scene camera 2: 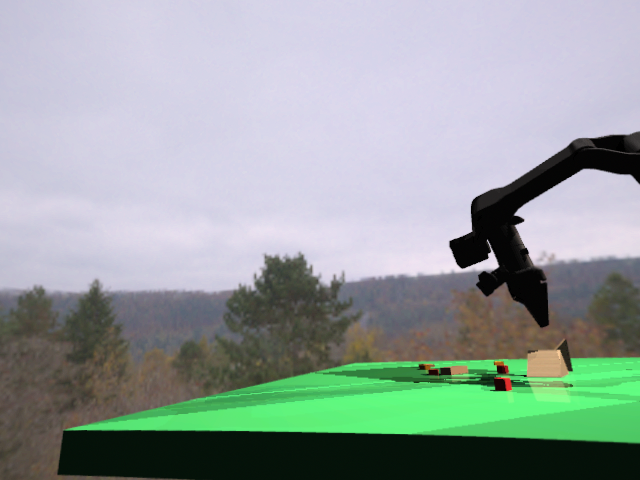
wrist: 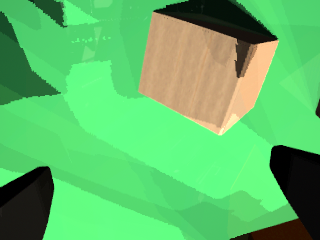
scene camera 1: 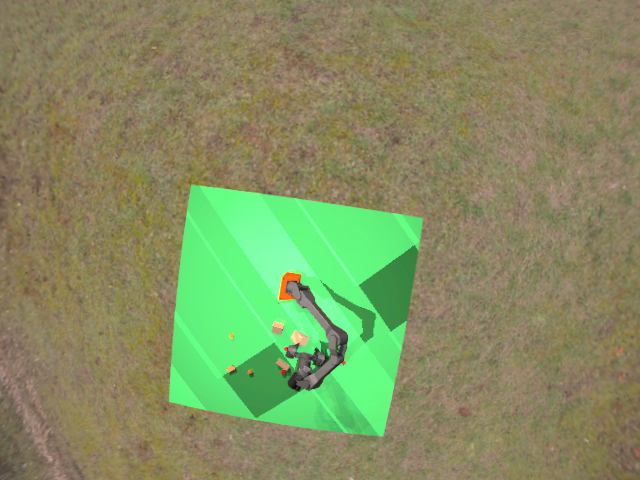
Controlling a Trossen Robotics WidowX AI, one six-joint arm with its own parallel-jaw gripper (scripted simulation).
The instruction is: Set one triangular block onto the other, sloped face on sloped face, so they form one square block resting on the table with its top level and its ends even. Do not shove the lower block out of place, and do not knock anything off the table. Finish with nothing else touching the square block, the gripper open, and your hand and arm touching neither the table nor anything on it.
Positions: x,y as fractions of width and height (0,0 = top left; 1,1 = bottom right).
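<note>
My gripper (scene camera 2: 0.85,0.68), also (wrist: 0.52,0.70): open, holding nothing.
</note>
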